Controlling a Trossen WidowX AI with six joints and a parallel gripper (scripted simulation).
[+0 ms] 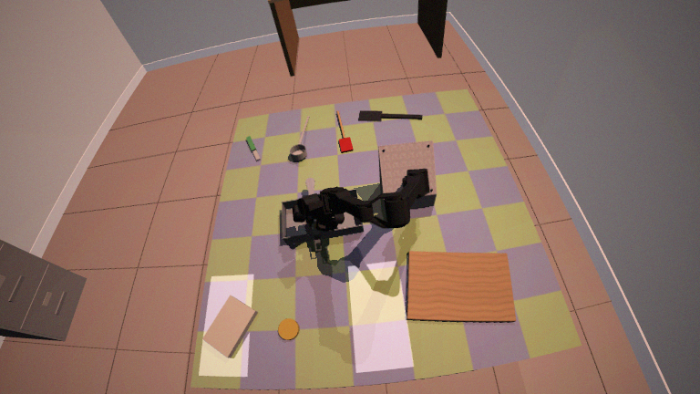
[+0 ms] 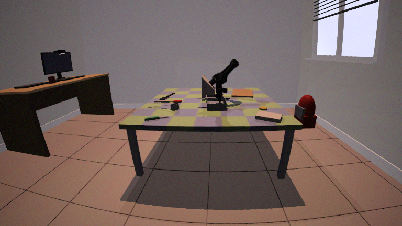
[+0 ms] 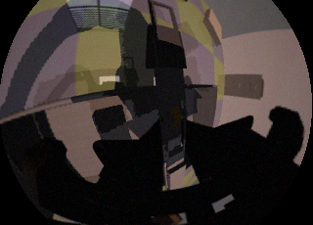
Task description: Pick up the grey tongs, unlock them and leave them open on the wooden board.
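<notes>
My gripper tip is 40 mm to the left of the roasting tin, 30 mm past it and 10 mm above it. Also, from my gripper tip: tan block (370 mm to the left, 280 mm ahead, 20 mm below); then orange disc (380 mm to the left, 70 mm ahead, 30 mm below); then red spatula (500 mm to the right, 110 mm behind, 30 mm below).
</notes>
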